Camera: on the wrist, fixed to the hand. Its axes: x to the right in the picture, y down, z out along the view.
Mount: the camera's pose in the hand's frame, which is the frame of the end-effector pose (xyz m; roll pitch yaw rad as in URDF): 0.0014 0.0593 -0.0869 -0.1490 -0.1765 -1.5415
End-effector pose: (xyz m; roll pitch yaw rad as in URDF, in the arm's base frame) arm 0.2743 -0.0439 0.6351 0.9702 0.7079 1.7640
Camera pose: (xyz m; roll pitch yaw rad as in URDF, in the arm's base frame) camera 0.1709 -0.0632 0.6340 -1.0161 0.5946 -0.3688
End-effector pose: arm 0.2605 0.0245 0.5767 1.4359 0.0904 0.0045
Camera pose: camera 0.2657 0.1186 0.6235 -0.3471 1.2539 -1.7508
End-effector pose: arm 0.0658 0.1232 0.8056 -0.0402 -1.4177 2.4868
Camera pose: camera -0.0383 0.1328 0.7934 1.2772 -0.0613 0.7060
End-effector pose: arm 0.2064 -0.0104 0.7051 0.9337 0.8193 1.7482
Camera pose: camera 0.1033 -0.0309 0.7013 -1.1092 0.5119 -0.4083
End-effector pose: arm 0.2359 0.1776 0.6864 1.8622 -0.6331 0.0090
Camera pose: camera 0.1881 0.2434 0.7531 1.5761 0.9003 0.1944
